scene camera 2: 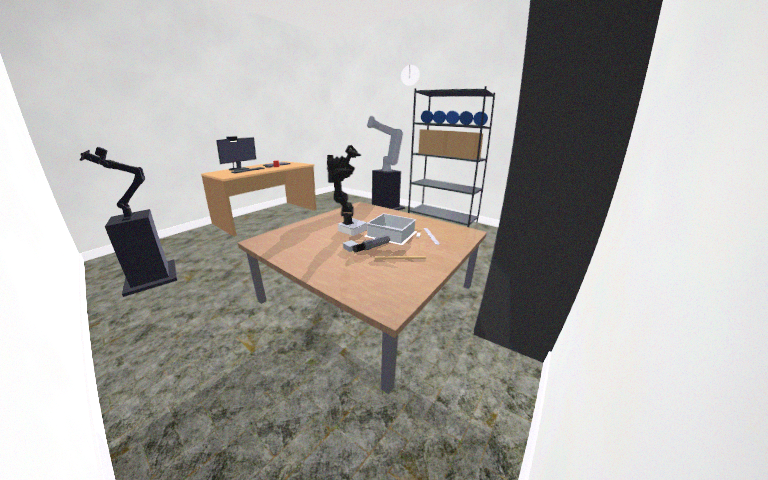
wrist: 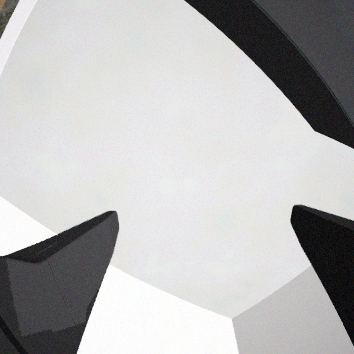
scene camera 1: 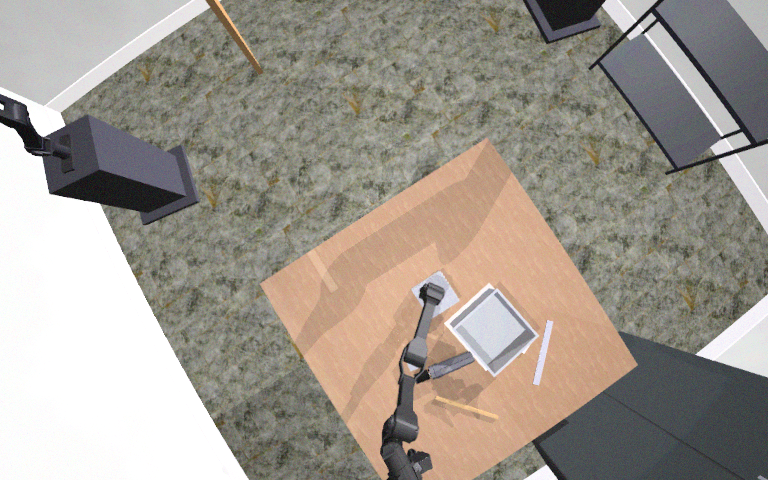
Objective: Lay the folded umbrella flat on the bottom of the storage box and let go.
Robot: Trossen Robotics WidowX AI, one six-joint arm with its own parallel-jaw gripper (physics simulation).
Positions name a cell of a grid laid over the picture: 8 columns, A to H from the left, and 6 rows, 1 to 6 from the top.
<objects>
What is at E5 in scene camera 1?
A folded umbrella.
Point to a white storage box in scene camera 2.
At E3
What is my gripper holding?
Nothing.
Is my gripper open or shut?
Open.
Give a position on a white storage box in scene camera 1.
F5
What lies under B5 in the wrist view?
My gripper.
</objects>
